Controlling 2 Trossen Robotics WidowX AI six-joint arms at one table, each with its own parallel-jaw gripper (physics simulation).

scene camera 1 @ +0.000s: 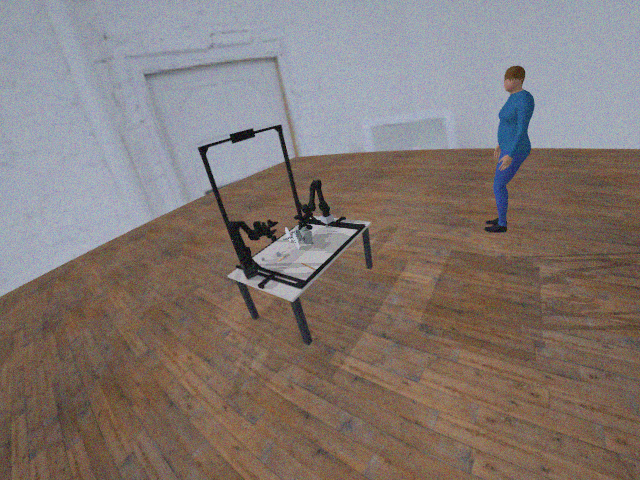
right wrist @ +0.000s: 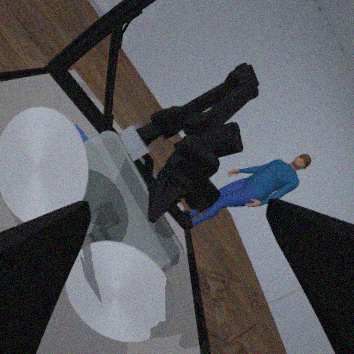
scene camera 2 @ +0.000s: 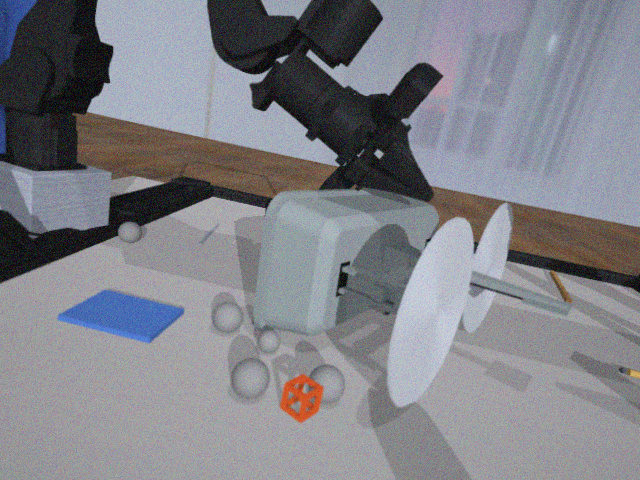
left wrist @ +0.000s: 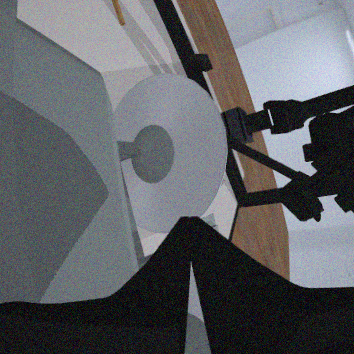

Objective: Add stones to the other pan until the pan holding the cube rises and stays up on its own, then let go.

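Where they show: left gripper, between the fingertips: (scene camera 1: 298,229) (right wrist: 150,220) (scene camera 2: 431,198) (left wrist: 188,224); right gripper, between the fingertips: (scene camera 1: 277,225) (right wrist: 179,208) (left wrist: 350,195); left arm's base, origin of its link: (scene camera 1: 326,215) (right wrist: 142,136) (scene camera 2: 41,163); right arm's base, origin of its link: (scene camera 1: 248,266) (left wrist: 246,124).
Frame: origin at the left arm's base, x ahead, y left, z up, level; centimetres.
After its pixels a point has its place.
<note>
The balance's grey-green body (scene camera 2: 294,279) @(y -4.3, x 34.6, z -2.1 cm) (right wrist: 107,150) @(y -1.0, x 36.6, z 3.7 cm) lies tipped on the table. Its two white pans stand steeply on edge: one (scene camera 2: 431,315) @(y -5.0, x 46.2, z -1.0 cm) nearer scene camera 2, the other (scene camera 2: 497,253) @(y 16.4, x 50.7, z 0.4 cm) behind it. No stone or cube shows in them. The orange open-frame cube (scene camera 2: 301,416) @(y -12.2, x 39.9, z -8.3 cm) lies on the table beside a grey stone (scene camera 2: 331,383) @(y -9.8, x 41.0, z -6.6 cm). More stones (scene camera 2: 250,378) @(y -12.8, x 35.9, z -6.6 cm) (scene camera 2: 227,316) @(y -6.0, x 29.7, z -6.7 cm) (scene camera 2: 268,341) @(y -6.4, x 34.1, z -7.3 cm) lie nearby, and one (scene camera 2: 129,231) @(y 5.4, x 7.9, z -6.9 cm) lies farther back. My left gripper (scene camera 2: 427,195) @(y 10.9, x 42.5, z 5.5 cm) (left wrist: 188,224) @(y 10.9, x 42.5, z 5.5 cm) is shut and empty, close behind the body. My right gripper (scene camera 1: 275,232) @(y 4.3, x 58.8, z 15.5 cm) is open and empty, raised beyond the pans.
A blue slab (scene camera 2: 121,316) @(y -9.4, x 21.4, z -8.3 cm) lies left of the stones in scene camera 2. An orange stick (scene camera 2: 559,286) @(y 44.8, x 63.2, z -8.2 cm) and a yellow-tipped one (scene camera 2: 631,372) @(y 16.0, x 66.3, z -8.2 cm) lie at the right. A black gantry frame (scene camera 1: 214,186) @(y -6.8, x 96.2, z 64.1 cm) rises from the table's side. A person (scene camera 1: 515,124) stands away from the table.
</note>
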